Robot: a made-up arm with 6 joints. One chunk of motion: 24 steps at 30 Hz.
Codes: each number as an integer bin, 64 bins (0 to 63) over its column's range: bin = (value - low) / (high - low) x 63, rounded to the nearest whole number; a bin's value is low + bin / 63 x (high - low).
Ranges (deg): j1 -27..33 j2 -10..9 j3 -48..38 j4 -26..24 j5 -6..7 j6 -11..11
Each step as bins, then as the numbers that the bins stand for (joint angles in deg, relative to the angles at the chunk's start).
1 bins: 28 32 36 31 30 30
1 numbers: -0.33 -0.35 1.14 -1.40 0.19 -0.52
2 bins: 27 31 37 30 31 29
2 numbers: -1.29 -0.65 2.51 -2.19 0.40 -0.87
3 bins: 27 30 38 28 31 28
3 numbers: -1.29 -0.95 3.87 -3.78 0.40 -1.22
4 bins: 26 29 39 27 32 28
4 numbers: -2.24 -1.25 5.24 -4.57 0.60 -1.22
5 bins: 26 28 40 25 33 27
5 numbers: -2.24 -1.56 6.60 -6.16 0.81 -1.57
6 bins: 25 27 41 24 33 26
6 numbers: -3.19 -1.86 7.97 -6.95 0.81 -1.92
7 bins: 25 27 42 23 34 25
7 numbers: -3.19 -1.86 9.33 -7.75 1.02 -2.27
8 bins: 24 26 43 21 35 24
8 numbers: -4.14 -2.16 10.70 -9.33 1.22 -2.62
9 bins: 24 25 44 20 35 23
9 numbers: -4.14 -2.46 12.06 -10.13 1.22 -2.97
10 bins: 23 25 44 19 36 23
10 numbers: -5.10 -2.46 12.06 -10.92 1.43 -2.97
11 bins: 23 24 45 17 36 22
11 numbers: -5.10 -2.76 13.43 -12.51 1.43 -3.32
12 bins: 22 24 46 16 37 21
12 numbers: -6.05 -2.76 14.79 -13.30 1.63 -3.67
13 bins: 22 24 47 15 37 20
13 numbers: -6.05 -2.76 16.16 -14.10 1.63 -4.02
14 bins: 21 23 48 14 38 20
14 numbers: -7.00 -3.06 17.52 -14.89 1.84 -4.02
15 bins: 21 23 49 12 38 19
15 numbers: -7.00 -3.06 18.89 -16.48 1.84 -4.37
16 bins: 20 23 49 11 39 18
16 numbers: -7.95 -3.06 18.89 -17.27 2.05 -4.71
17 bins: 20 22 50 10 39 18
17 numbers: -7.95 -3.37 20.25 -18.06 2.05 -4.71
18 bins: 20 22 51 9 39 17
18 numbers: -7.95 -3.37 21.62 -18.86 2.05 -5.06
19 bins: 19 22 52 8 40 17
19 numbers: -8.90 -3.37 22.98 -19.65 2.25 -5.06
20 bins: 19 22 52 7 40 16
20 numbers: -8.90 -3.37 22.98 -20.44 2.25 -5.41
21 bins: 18 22 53 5 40 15
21 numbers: -9.86 -3.37 24.35 -22.03 2.25 -5.76
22 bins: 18 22 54 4 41 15
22 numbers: -9.86 -3.37 25.71 -22.83 2.46 -5.76
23 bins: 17 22 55 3 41 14
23 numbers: -10.81 -3.37 27.08 -23.62 2.46 -6.11
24 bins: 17 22 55 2 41 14
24 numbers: -10.81 -3.37 27.08 -24.41 2.46 -6.11
